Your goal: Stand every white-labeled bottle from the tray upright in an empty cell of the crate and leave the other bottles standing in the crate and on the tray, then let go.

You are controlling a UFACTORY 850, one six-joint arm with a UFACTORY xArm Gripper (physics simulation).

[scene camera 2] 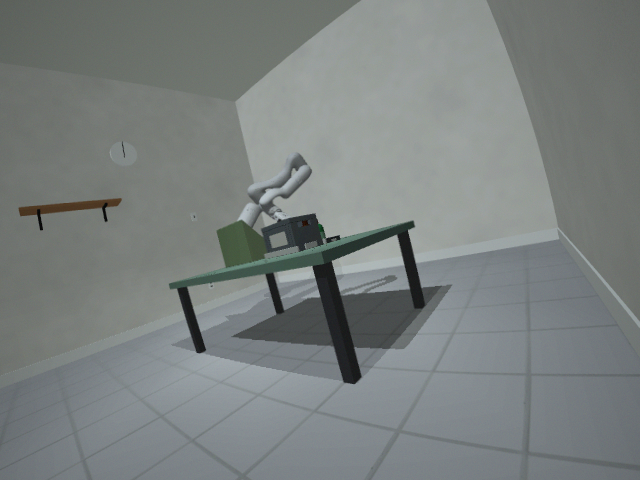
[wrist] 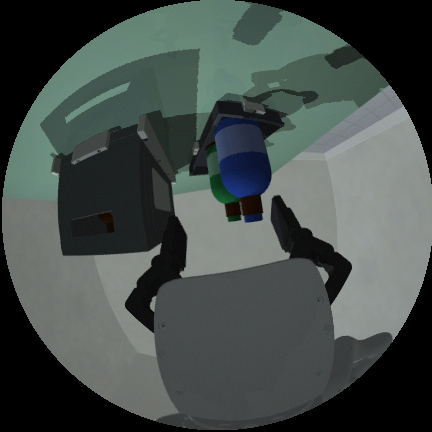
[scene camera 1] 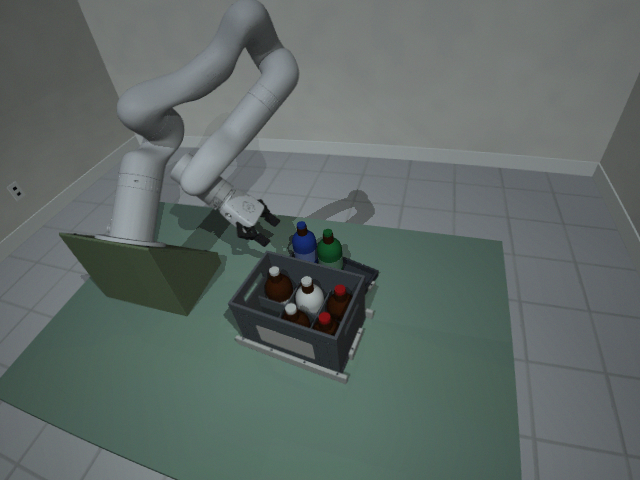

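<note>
My gripper [scene camera 1: 271,231] [wrist: 225,216] is open and empty, left of and behind the tray bottles in scene view 1. A blue bottle [scene camera 1: 304,241] [wrist: 247,172] with a pale bluish label and a green bottle [scene camera 1: 329,251] [wrist: 218,182] with a pale greenish label stand on the dark tray [scene camera 1: 370,273] [wrist: 272,120]. The grey crate [scene camera 1: 329,352] [scene camera 2: 281,229] [wrist: 107,190] holds a white bottle [scene camera 1: 310,299], a white-capped brown bottle [scene camera 1: 278,287], another white-capped brown bottle [scene camera 1: 296,317] and two red-capped brown bottles. Its front left cell looks empty. Labels inside are mostly hidden.
Light rails [scene camera 1: 289,357] [wrist: 156,145] run beside the crate on the green table top [scene camera 1: 423,372] [scene camera 2: 248,267]. The arm stands on a green block [scene camera 1: 129,279] [scene camera 2: 240,245] left of the crate. The crate's tall walls stand close in front of the tray.
</note>
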